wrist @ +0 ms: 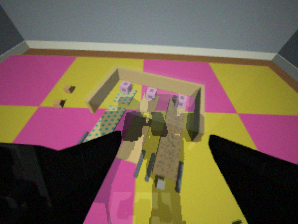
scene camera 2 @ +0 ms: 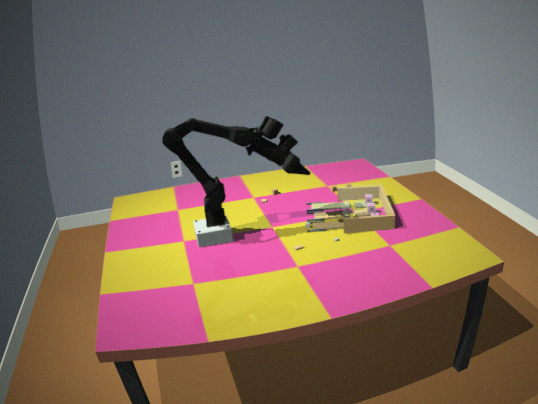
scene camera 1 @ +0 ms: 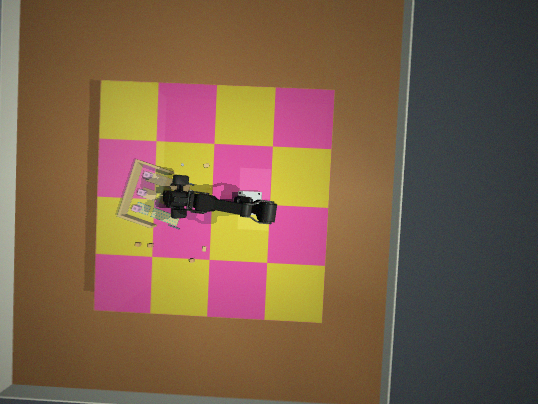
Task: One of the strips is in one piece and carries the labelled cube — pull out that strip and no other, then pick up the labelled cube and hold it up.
Path:
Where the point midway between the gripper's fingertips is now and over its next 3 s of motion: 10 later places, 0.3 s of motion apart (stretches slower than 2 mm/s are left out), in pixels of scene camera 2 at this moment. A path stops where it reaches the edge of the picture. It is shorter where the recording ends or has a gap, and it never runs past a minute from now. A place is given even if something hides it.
My gripper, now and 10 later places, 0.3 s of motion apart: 307,171; 306,168; 306,168; 309,171; 316,185; 318,201; 319,206; 320,210; 320,213; 321,217; 321,221

